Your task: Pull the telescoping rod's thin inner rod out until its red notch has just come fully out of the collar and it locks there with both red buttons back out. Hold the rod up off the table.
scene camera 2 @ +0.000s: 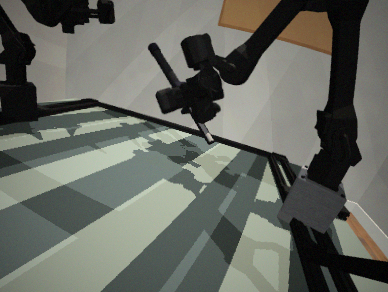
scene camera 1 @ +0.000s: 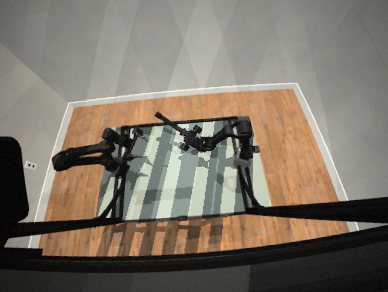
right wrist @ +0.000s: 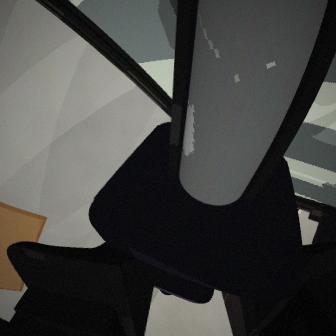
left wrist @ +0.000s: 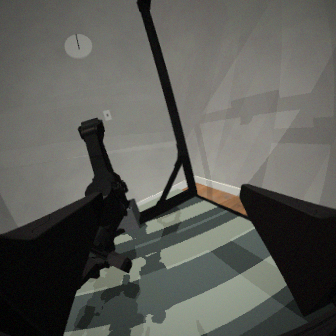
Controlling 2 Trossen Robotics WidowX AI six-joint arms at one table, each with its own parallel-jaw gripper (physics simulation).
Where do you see a telescoping rod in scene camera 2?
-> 155,51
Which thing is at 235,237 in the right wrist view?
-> A telescoping rod.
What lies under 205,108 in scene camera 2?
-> My right gripper.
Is my left gripper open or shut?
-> Open.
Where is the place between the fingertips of my right gripper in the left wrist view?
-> At 71,284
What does my left gripper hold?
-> Nothing.
